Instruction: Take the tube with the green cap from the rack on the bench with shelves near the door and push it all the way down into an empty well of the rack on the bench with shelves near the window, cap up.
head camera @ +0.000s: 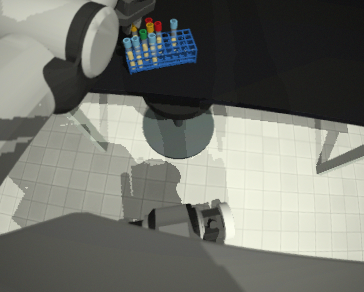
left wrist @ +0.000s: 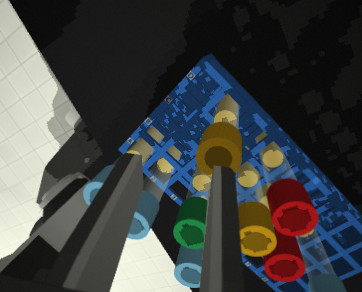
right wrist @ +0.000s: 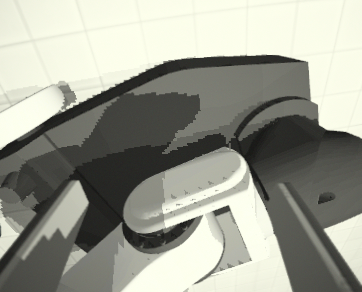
In view: my left gripper (left wrist: 176,175), my right gripper (right wrist: 176,193) and a blue tube rack (head camera: 186,51).
The blue tube rack also shows in the left wrist view (left wrist: 187,111). The right wrist view misses the blue tube rack: it is out of frame.
